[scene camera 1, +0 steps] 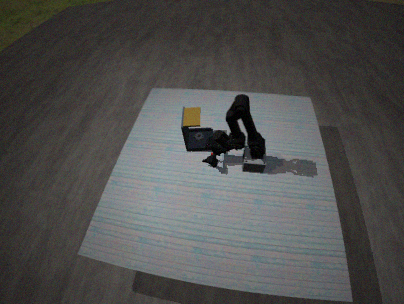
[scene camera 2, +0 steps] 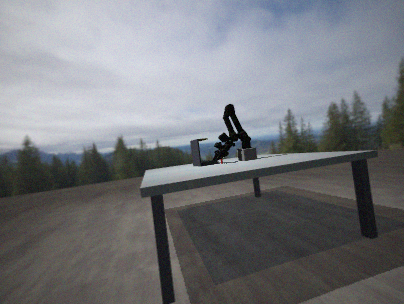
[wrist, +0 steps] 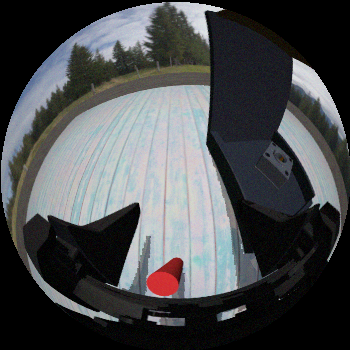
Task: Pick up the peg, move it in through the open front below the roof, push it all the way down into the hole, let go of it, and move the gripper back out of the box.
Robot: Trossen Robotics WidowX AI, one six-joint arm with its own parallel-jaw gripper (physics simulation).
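Frame: origin at the arm's base, x ahead, y up, z right, level; centimetres.
Where they show: gripper, fingertip midpoint: (scene camera 1: 203,154) (scene camera 2: 214,160) (wrist: 189,206); arm's base, link origin: (scene camera 1: 256,153) (scene camera 2: 246,148).
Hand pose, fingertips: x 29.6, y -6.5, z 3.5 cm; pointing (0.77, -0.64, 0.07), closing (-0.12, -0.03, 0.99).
Note:
Each offset is from my fingertips to the centre of the thing. "spot": to the spot under its first point. Level surfaces: height alone.
The red peg {dx -5.1, dy +0.6, dz -2.0 cm} (scene camera 1: 212,153) (scene camera 2: 222,161) (wrist: 169,279) stands upright on the table, mostly hidden by the gripper in scene camera 1. My gripper (scene camera 1: 211,156) (scene camera 2: 217,161) (wrist: 189,206) is open, low over the table and tilted. In the wrist view the peg shows between the spread fingers, close to the palm, nearer the left finger. The dark box {dx +2.8, dy +7.8, dz +13.2 cm} (scene camera 1: 188,142) (scene camera 2: 195,152) (wrist: 250,80) has a yellow roof {spot: dx +5.5, dy +19.0, dz +12.8 cm} (scene camera 1: 192,116) at its top. A square grey block with a hole {dx +3.6, dy -0.9, dz +14.1 cm} (scene camera 1: 199,135) (wrist: 274,171) sits on its floor. The right finger overlaps the box's low rim in the wrist view.
The arm's grey base (scene camera 1: 254,165) (scene camera 2: 247,154) stands on the table {dy -3.4 cm} (scene camera 1: 210,225) (scene camera 2: 170,181), to the right of the box in both scene views. The box's tall wall and low side rims stand close to the gripper's right finger.

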